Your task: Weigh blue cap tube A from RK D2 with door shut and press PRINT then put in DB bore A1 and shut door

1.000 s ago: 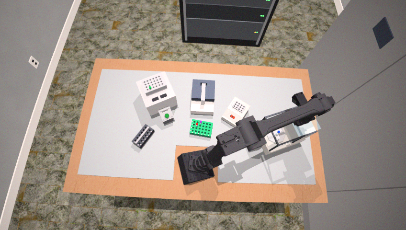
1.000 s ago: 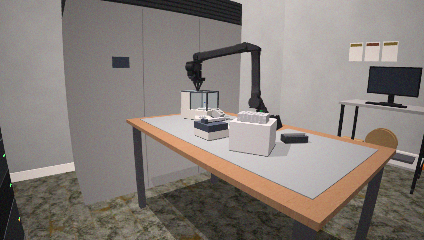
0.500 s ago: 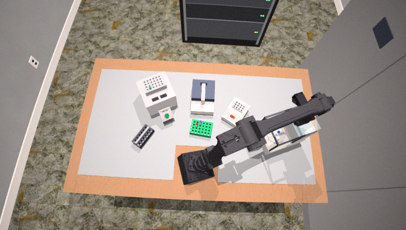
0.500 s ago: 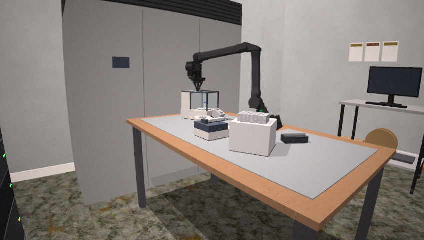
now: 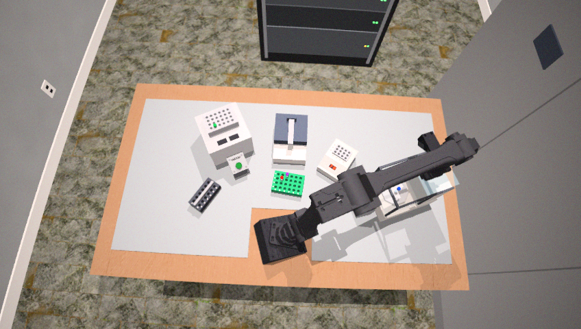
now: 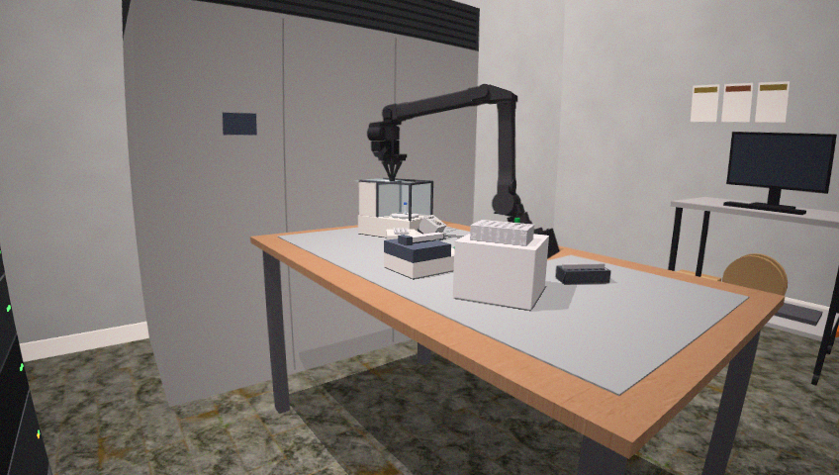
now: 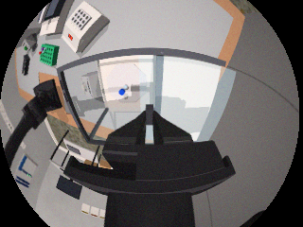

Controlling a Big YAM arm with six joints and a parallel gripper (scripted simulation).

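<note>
My hand is 1 cm short of the balance door, 3 cm to the left of it and 1 cm above it. Round my hand: green rack RK: 2 cm behind, 49 cm to the left, 21 cm below; white print key: 9 cm behind, 19 cm to the left, 15 cm below; dry block DB: 10 cm ahead, 29 cm to the left, 19 cm below.
</note>
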